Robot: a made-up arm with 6 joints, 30 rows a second.
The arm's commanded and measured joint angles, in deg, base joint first. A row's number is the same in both.
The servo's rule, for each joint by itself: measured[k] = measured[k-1] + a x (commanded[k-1-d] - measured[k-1]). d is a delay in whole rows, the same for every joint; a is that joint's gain. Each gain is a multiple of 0.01, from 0.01 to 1. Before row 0 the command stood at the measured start. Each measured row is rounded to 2 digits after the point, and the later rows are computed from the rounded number. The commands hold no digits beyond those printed.
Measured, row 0: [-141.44, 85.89, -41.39, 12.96, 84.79, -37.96]
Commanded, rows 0 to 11: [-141.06, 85.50, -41.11, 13.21, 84.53, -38.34]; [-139.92, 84.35, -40.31, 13.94, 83.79, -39.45]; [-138.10, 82.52, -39.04, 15.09, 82.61, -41.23]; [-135.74, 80.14, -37.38, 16.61, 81.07, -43.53]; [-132.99, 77.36, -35.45, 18.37, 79.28, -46.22]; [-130.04, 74.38, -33.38, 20.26, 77.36, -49.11]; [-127.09, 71.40, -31.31, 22.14, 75.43, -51.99]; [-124.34, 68.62, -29.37, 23.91, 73.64, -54.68]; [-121.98, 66.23, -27.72, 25.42, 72.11, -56.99]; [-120.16, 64.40, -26.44, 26.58, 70.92, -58.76]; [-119.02, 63.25, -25.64, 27.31, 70.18, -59.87]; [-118.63, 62.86, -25.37, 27.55, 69.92, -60.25]
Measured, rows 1 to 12: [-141.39, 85.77, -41.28, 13.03, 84.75, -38.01]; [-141.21, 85.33, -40.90, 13.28, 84.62, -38.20]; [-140.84, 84.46, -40.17, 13.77, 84.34, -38.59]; [-140.23, 83.12, -39.08, 14.54, 83.88, -39.23]; [-139.36, 81.33, -37.66, 15.57, 83.24, -40.14]; [-138.24, 79.18, -35.99, 16.84, 82.42, -41.31]; [-136.90, 76.77, -34.16, 18.27, 81.44, -42.70]; [-135.39, 74.24, -32.29, 19.79, 80.35, -44.26]; [-133.78, 71.76, -30.51, 21.31, 79.20, -45.91]; [-132.15, 69.48, -28.92, 22.73, 78.04, -47.58]; [-130.57, 67.55, -27.64, 23.97, 76.94, -49.18]; [-129.14, 66.10, -26.75, 24.94, 75.96, -50.62]
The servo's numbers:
d 0
a 0.12 0.31 0.39 0.27 0.14 0.13

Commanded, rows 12 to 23: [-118.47, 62.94, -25.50, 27.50, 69.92, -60.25]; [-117.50, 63.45, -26.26, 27.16, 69.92, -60.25]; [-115.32, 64.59, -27.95, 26.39, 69.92, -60.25]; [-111.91, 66.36, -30.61, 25.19, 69.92, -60.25]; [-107.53, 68.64, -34.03, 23.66, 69.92, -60.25]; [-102.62, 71.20, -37.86, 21.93, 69.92, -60.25]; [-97.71, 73.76, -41.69, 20.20, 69.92, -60.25]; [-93.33, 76.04, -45.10, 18.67, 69.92, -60.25]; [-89.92, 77.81, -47.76, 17.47, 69.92, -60.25]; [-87.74, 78.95, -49.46, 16.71, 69.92, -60.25]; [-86.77, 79.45, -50.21, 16.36, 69.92, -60.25]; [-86.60, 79.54, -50.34, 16.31, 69.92, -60.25]
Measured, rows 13 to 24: [-127.86, 65.12, -26.26, 25.63, 75.11, -51.87]; [-126.62, 64.60, -26.26, 26.04, 74.38, -52.96]; [-125.26, 64.60, -26.92, 26.13, 73.76, -53.91]; [-123.66, 65.15, -28.36, 25.88, 73.22, -54.73]; [-121.72, 66.23, -30.57, 25.28, 72.76, -55.45]; [-119.43, 67.77, -33.41, 24.38, 72.36, -56.07]; [-116.82, 69.63, -36.64, 23.25, 72.02, -56.61]; [-114.00, 71.62, -39.94, 22.01, 71.73, -57.08]; [-111.11, 73.54, -42.99, 20.78, 71.48, -57.49]; [-108.31, 75.22, -45.51, 19.68, 71.26, -57.85]; [-105.73, 76.53, -47.34, 18.78, 71.07, -58.16]; [-103.43, 77.46, -48.51, 18.11, 70.91, -58.43]
